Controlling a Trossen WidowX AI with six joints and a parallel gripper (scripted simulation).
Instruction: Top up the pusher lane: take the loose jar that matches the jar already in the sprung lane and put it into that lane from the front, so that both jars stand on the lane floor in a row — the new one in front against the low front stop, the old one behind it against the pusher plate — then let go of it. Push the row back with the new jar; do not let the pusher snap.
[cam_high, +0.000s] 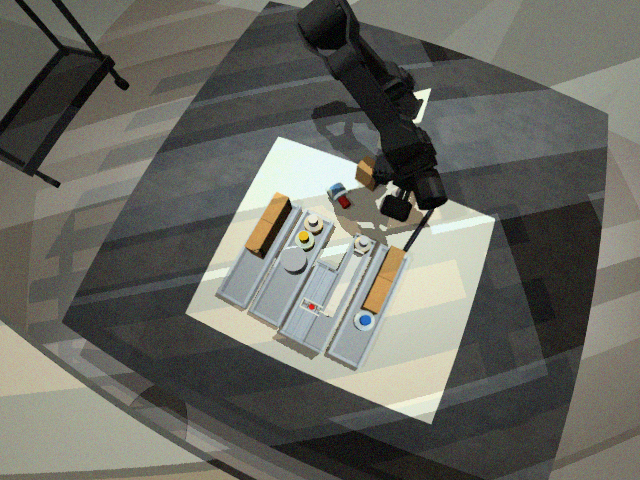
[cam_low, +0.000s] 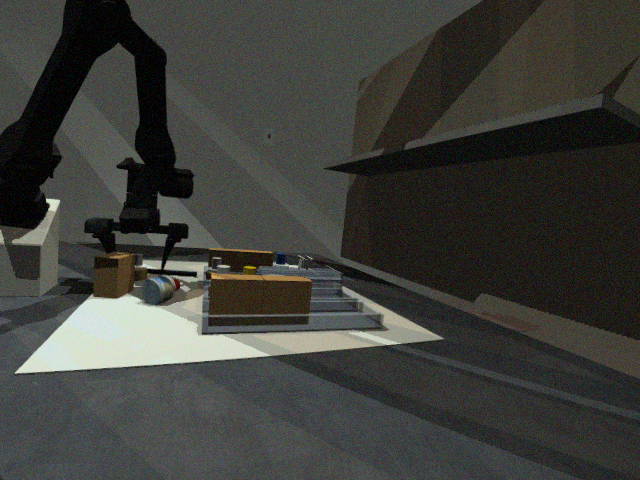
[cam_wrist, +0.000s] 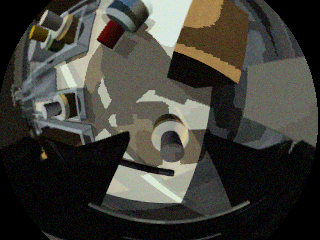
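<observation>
The brown box lies 9 cm to the right of my gripper tip, 2 cm behind it and 1 cm above it. From my gripper tip the other things lie so: sprung lane (30 cm ahead, 6 cm to the right, 1 cm below); then red mark (34 cm ahead, 7 cm to the right, 4 cm above); then black rod (8 cm to the left, 5 cm ahead, 2 cm below).
</observation>
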